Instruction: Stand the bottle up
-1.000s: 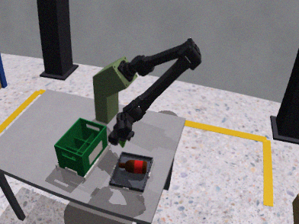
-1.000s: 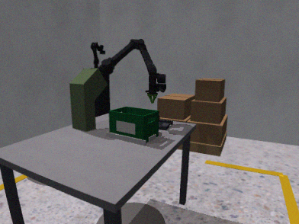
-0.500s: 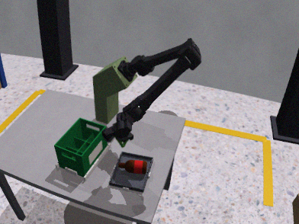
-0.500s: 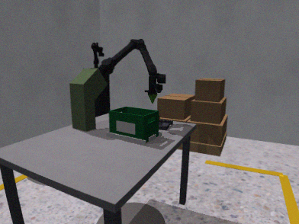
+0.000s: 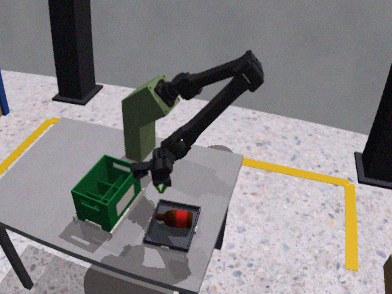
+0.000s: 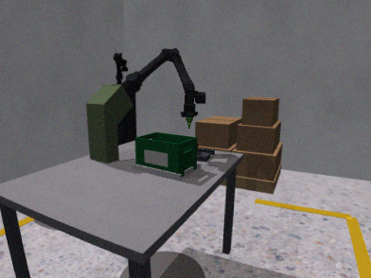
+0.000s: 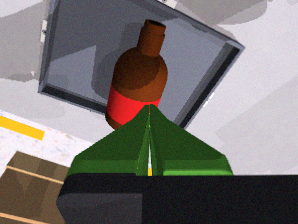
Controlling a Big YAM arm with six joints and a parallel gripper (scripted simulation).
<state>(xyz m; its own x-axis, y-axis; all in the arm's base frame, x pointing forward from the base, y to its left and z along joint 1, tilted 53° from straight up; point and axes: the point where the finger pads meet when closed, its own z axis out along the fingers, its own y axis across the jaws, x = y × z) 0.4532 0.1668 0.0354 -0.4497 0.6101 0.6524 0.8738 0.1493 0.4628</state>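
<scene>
Right now the brown bottle is 150 mm below my hand, 50 mm to the left of it and 10 mm behind it. The rest, counted from my hand: green crate: 260 mm to the right, 110 mm below, 20 mm behind; dark tray: 180 mm below, 50 mm to the left.
</scene>
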